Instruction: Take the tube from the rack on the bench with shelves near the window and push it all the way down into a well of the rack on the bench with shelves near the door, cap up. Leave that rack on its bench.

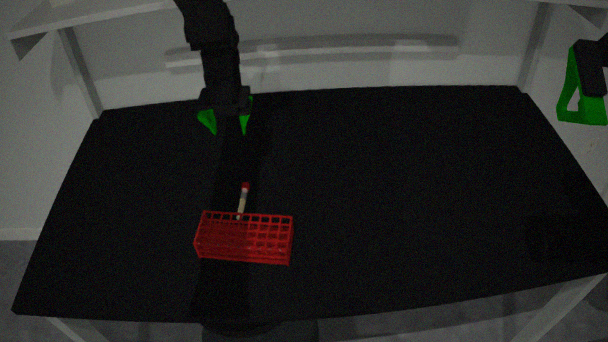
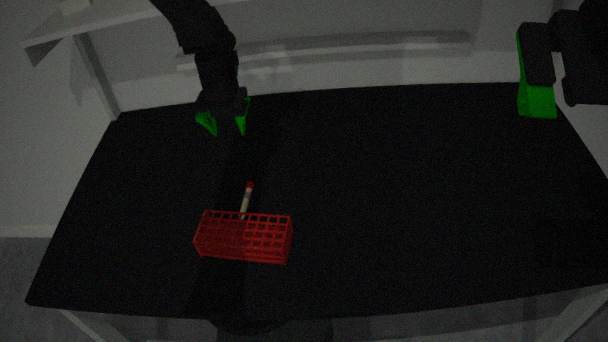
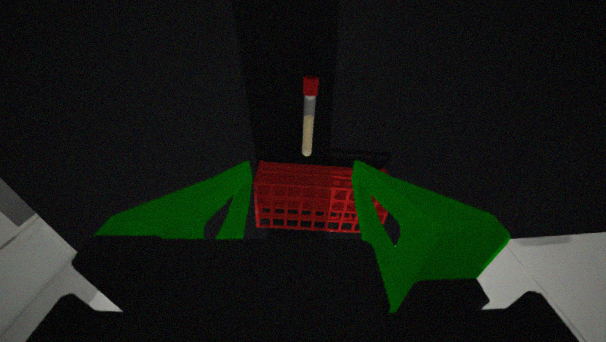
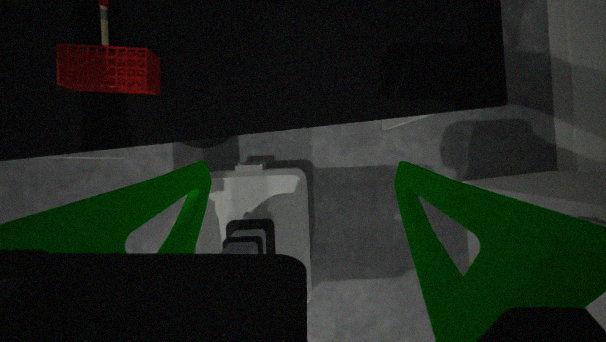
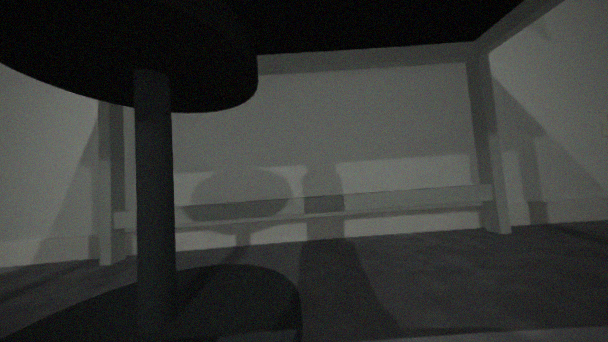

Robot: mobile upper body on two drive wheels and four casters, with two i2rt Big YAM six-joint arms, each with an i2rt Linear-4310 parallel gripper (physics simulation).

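Note:
A red rack stands on the black bench top. The tube, red-capped with pale contents, appears to lie just behind the rack, its rounded end toward the rack and its cap pointing away. My left gripper is partly open and empty, above the bench's back part, behind the tube. My right gripper is wide open and empty at the right. No second rack shows.
A shelf runs above the bench's back, near my left arm. Shelf posts stand at the back corners. A crossbar and legs show below the bench.

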